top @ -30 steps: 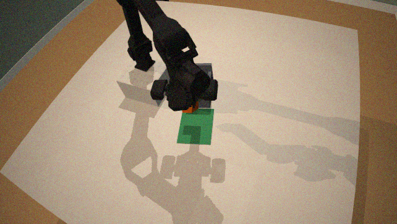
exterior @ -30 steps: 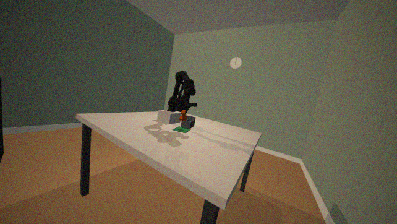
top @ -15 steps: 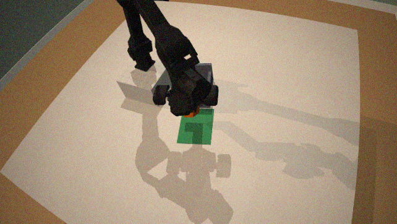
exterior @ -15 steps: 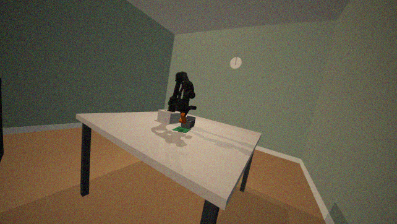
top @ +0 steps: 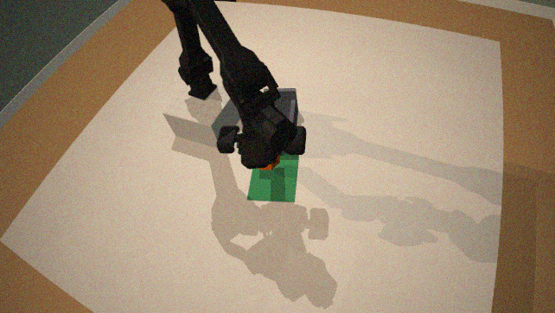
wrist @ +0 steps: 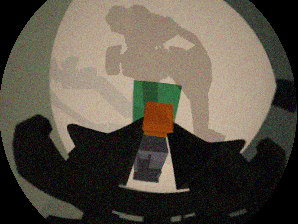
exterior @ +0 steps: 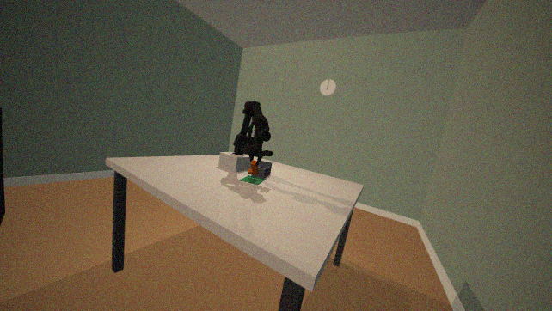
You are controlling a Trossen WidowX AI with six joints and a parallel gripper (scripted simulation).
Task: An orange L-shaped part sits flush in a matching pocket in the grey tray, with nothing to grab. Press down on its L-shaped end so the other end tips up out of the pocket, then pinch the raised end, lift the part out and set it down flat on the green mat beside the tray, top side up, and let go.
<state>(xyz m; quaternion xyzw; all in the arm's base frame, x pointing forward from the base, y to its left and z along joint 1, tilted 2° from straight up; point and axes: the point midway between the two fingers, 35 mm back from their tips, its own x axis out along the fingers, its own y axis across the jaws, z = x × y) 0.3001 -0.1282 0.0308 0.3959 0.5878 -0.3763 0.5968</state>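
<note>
The green mat lies 11 cm below my gripper tip, 2 cm to the left of it and 1 cm behind it. From my gripper tip the other things lie so: orange L-shaped part 3 cm below, 3 cm behind, 2 cm to the left.
</note>
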